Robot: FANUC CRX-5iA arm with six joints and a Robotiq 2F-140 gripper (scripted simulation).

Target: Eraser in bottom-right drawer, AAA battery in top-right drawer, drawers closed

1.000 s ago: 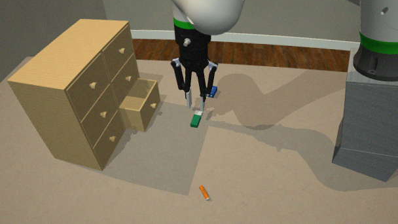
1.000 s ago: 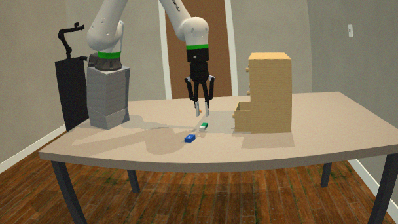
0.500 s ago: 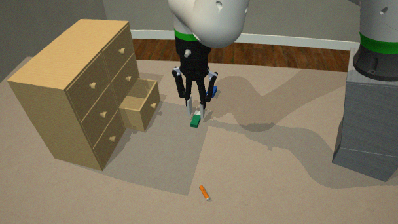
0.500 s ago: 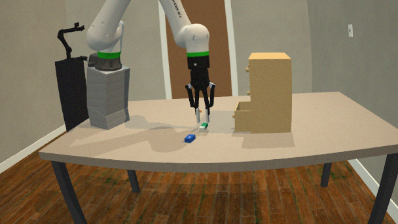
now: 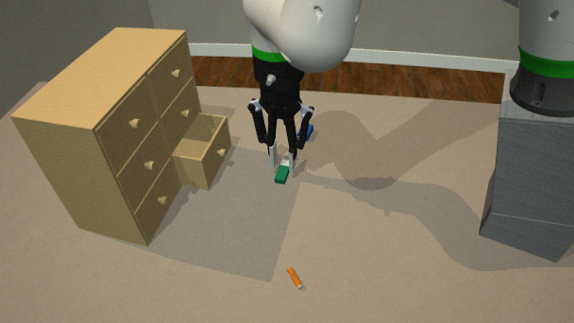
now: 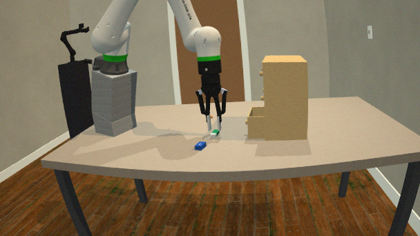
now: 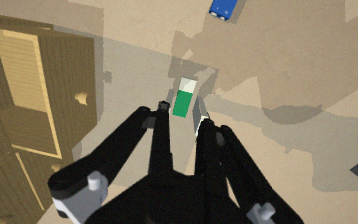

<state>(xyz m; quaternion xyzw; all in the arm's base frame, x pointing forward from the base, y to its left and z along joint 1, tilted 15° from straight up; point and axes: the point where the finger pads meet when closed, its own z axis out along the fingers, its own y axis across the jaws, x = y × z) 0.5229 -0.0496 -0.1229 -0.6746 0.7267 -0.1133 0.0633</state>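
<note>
Right now the white eraser is 1 cm to the right of my hand and 5 cm below it. Round my hand: orange AAA battery 7 cm behind, 26 cm to the left, 5 cm below; then small blue block 3 cm behind, 13 cm to the right, 4 cm below.
</note>
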